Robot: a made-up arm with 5 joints.
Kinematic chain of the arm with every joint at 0, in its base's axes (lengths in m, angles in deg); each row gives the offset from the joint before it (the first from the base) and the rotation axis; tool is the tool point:
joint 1: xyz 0 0 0.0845 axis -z
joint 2: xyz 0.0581 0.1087 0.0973 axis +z
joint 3: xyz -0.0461 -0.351 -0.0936 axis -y
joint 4: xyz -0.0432 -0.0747 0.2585 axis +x
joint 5: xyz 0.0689 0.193 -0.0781 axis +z
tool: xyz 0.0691 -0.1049 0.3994
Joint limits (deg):
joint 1: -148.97..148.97
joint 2: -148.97..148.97
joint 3: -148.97..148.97
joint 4: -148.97..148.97
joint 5: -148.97..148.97
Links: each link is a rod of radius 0.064 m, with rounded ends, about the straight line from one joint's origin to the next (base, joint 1, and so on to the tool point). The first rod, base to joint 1, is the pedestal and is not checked.
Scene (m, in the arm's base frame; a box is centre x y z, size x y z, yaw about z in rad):
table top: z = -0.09
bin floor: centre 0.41 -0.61 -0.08 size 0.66 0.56 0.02 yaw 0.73
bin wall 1: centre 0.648 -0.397 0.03 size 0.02 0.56 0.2 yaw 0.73
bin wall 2: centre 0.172 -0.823 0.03 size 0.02 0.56 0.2 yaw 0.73
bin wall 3: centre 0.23 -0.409 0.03 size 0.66 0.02 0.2 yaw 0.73
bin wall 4: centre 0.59 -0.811 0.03 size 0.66 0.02 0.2 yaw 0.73
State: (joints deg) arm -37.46 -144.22 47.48 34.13 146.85
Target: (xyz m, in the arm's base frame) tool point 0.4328 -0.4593 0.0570
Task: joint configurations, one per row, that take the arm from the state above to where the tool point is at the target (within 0.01 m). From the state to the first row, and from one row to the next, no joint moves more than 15 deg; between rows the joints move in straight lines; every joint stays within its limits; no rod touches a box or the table.
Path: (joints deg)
1: -44.03 -132.79 36.97 48.48 134.43
2: -50.61 -121.35 26.45 62.84 122.02
3: -57.18 -109.92 15.94 77.19 109.60
4: -63.75 -98.48 5.43 91.55 97.19
5: -70.32 -87.05 -5.09 105.90 84.77
6: -76.90 -75.61 -15.60 120.26 72.36
7: -83.47 -64.18 -26.11 134.62 59.94
8: -90.04 -52.74 -36.63 148.97 47.53

